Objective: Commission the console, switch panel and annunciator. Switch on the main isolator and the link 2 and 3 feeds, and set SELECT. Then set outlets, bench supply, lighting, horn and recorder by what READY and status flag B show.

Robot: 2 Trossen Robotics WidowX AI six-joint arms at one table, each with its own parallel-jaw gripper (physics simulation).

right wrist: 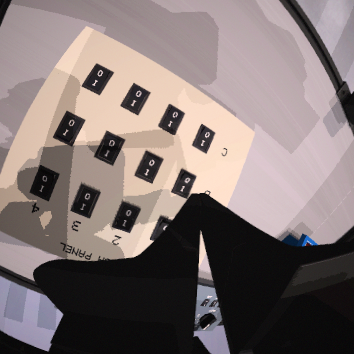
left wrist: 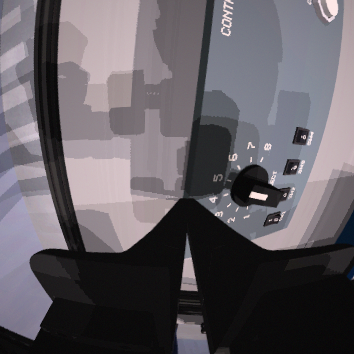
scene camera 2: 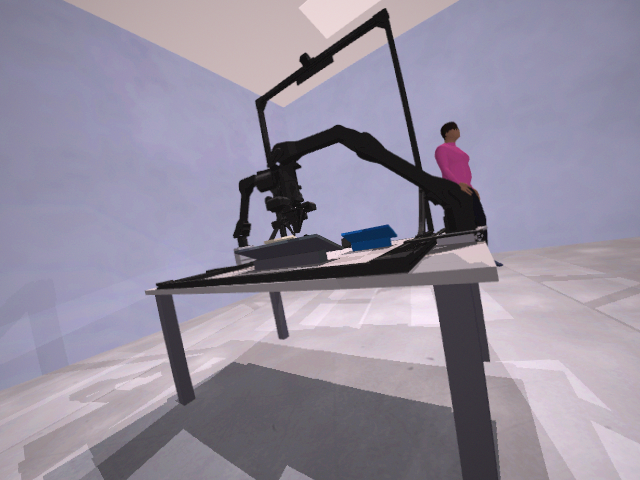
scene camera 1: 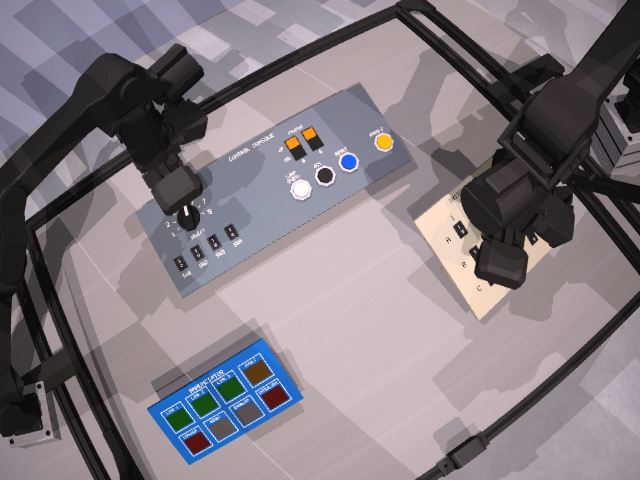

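Where they show: left gripper, fingertip midpoint: (right wrist: pixel 194 335) (left wrist: pixel 185 204) (scene camera 2: pixel 298 233); right gripper, fingertip midpoint: (right wrist: pixel 197 199); left arm's base at its link origin: (scene camera 2: pixel 461 230) (scene camera 1: pixel 25 414); right arm's base at its link origin: (scene camera 2: pixel 243 247) (scene camera 1: pixel 635 116).
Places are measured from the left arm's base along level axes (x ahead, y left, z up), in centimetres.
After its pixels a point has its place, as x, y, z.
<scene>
The grey control console (scene camera 1: pixel 258 206) @[49.0, 20.0, 3.0] (scene camera 2: pixel 289 248) @[47.0, 23.7, 3.7] (left wrist: pixel 245 75) @[45.4, 25.3, 5.6] has four-way rows avoided; its SELECT knob (scene camera 1: pixel 188 218) @[38.7, 20.1, 6.3] (left wrist: pixel 250 185) @[39.2, 22.4, 7.0] has its white mark towards the top in scene camera 1. Rockers SW1 (scene camera 1: pixel 180 262) @[35.3, 15.6, 2.7] to SW4 (scene camera 1: pixel 231 231) @[44.1, 17.7, 2.8] look too small to read. Both status flags (scene camera 1: pixel 292 143) @[56.7, 27.2, 5.4] (scene camera 1: pixel 309 133) @[59.7, 28.1, 5.4] show orange upper halves. The blue annunciator (scene camera 1: pixel 297 395) @[45.9, -8.3, 1.2] (scene camera 2: pixel 369 236) @[35.7, -7.0, 2.2] has dim tiles; READY (scene camera 1: pixel 222 427) @[34.6, -10.0, 2.1] is grey. My left gripper (left wrist: pixel 185 204) @[37.0, 26.1, 8.0] is shut and empty, above the console edge beside SELECT. My right gripper (right wrist: pixel 197 199) @[76.3, 0.1, 8.6] is shut and empty over the beige switch panel (scene camera 1: pixel 444 258) @[70.5, 1.8, 5.9] (right wrist: pixel 240 150) @[73.1, -4.5, 2.1], partly hiding it.
White (scene camera 1: pixel 300 189) @[55.6, 20.2, 3.5], black (scene camera 1: pixel 325 176) @[59.7, 21.0, 3.4], blue (scene camera 1: pixel 348 162) @[63.7, 22.1, 3.5] and yellow (scene camera 1: pixel 384 141) @[70.2, 23.8, 3.5] buttons line the console. A black frame (scene camera 1: pixel 305 59) @[65.3, 51.2, -2.1] (scene camera 2: pixel 403 98) @[22.4, -32.7, 58.6] surrounds the table. A person in pink (scene camera 2: pixel 453 165) stands behind the table in scene camera 2.
</scene>
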